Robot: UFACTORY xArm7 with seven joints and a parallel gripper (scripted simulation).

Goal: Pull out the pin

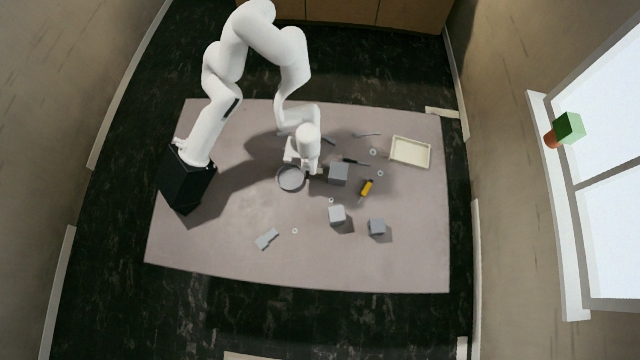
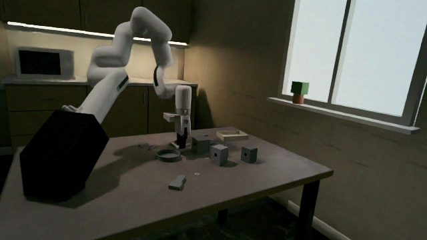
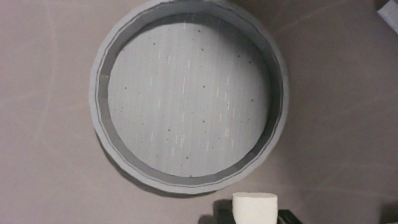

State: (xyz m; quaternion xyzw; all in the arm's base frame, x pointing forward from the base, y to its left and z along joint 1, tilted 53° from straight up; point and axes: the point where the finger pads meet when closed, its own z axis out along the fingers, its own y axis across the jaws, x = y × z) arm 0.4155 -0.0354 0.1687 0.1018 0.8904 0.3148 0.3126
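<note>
The round grey dish lies 80 mm behind my hand, 40 mm to the right of it and 40 mm below it. From my hand the other things lie so: cream tray 400 mm ahead, 160 mm to the left, 40 mm below.
</note>
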